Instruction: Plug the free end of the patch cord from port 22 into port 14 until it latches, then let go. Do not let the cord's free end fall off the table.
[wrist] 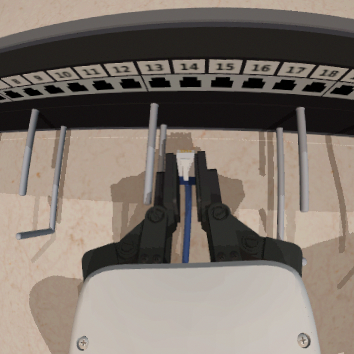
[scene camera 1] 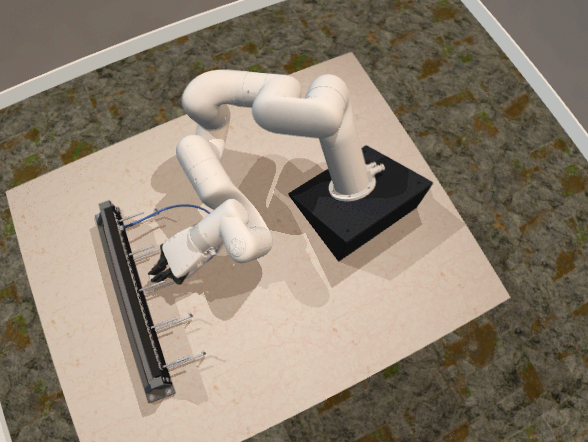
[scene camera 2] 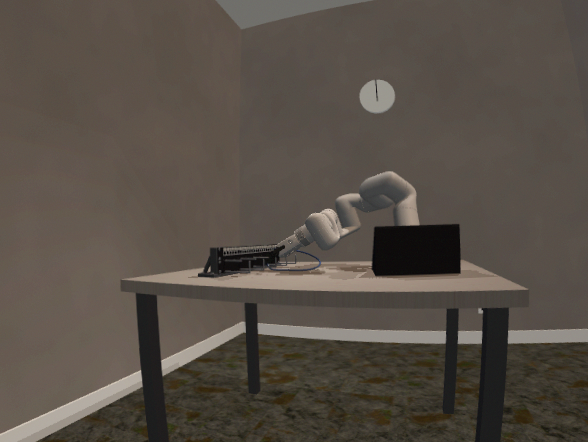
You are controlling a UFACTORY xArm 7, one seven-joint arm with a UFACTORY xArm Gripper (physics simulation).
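Seen in the pictures: gripper, fingertip midpoint: [wrist: 185, 164] [scene camera 1: 153, 277] [scene camera 2: 265, 260]; arm's base, origin of the base link: [scene camera 1: 352, 186] [scene camera 2: 410, 249].
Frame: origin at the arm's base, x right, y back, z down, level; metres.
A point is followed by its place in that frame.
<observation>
My gripper [wrist: 185, 164] {x -0.021, y -0.569, z 0.036 m} [scene camera 1: 156, 278] {x -0.021, y -0.569, z 0.036 m} is shut on the plug of the blue cord. The clear plug [wrist: 185, 161] {x -0.021, y -0.568, z 0.023 m} sits between the fingertips in the wrist view, its gold contacts facing the panel, apart from the panel and in front of the row of ports. Port 14 [wrist: 190, 82] {x -0.017, y -0.611, z 0.000 m} shows as an empty black opening nearly straight ahead of the plug, slightly right of it. The blue cord [wrist: 187, 220] {x -0.021, y -0.526, z 0.069 m} [scene camera 1: 182, 205] {x 0.130, y -0.433, z 0.016 m} [scene camera 2: 320, 262] {x 0.077, y -0.365, z 0.049 m} runs back between the fingers and loops around to the panel's far end. The patch panel [scene camera 1: 120, 295] {x -0.024, y -0.669, z 0.063 m} [scene camera 2: 215, 260] {x -0.288, y -0.623, z 0.018 m} [wrist: 225, 40] {x 0.000, y -0.619, z -0.024 m} stands on the table.
Thin grey bars stick out from the panel; one bar [wrist: 151, 155] {x -0.043, y -0.571, z 0.019 m} and a shorter one [wrist: 163, 145] {x -0.043, y -0.589, z 0.058 m} are close left of the fingers, and others [wrist: 280, 185] {x 0.054, y -0.557, z 0.057 m} [wrist: 303, 160] {x 0.054, y -0.569, z 0.019 m} are to the right. The black base box [scene camera 1: 360, 200] {x -0.058, y -0.011, z -0.036 m} [scene camera 2: 416, 250] {x -0.132, y 0.025, z -0.004 m} carries the arm on the table [scene camera 1: 300, 370] {x -0.375, y -0.312, z 0.074 m} [scene camera 2: 325, 296] {x -0.459, y -0.185, z 0.088 m}.
</observation>
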